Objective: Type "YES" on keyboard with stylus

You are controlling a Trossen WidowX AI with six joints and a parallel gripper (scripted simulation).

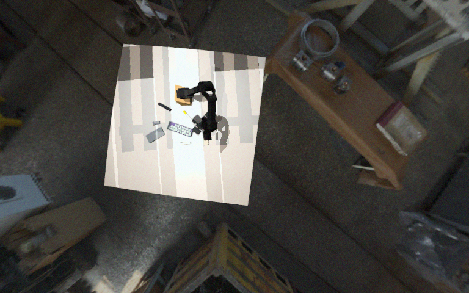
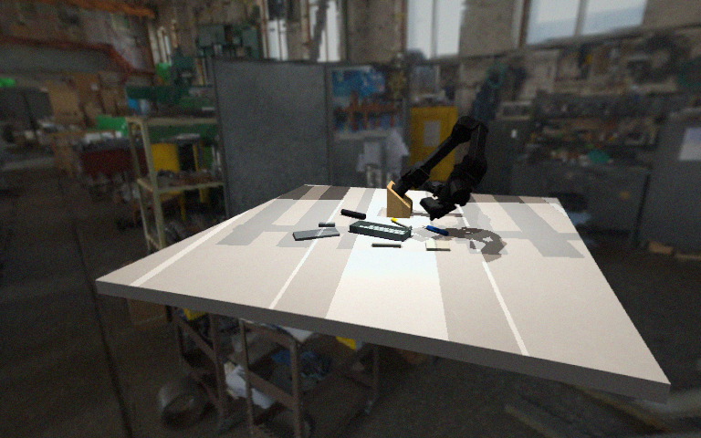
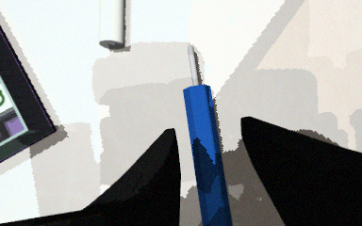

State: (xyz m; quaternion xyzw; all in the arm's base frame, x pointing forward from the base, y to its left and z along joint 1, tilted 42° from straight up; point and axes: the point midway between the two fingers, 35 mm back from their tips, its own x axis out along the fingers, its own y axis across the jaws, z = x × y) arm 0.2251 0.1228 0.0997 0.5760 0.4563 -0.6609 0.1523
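The blue pen lies 10 mm behind my gripper tip, 10 mm to the right of it and 40 mm below it. From my gripper tip the other things lie so: black cylinder: 150 mm behind, 320 mm to the right, 30 mm below; then yellow-tipped stylus: 70 mm behind, 130 mm to the right, 40 mm below; then pale pad: 160 mm ahead, 10 mm to the left, 40 mm below.
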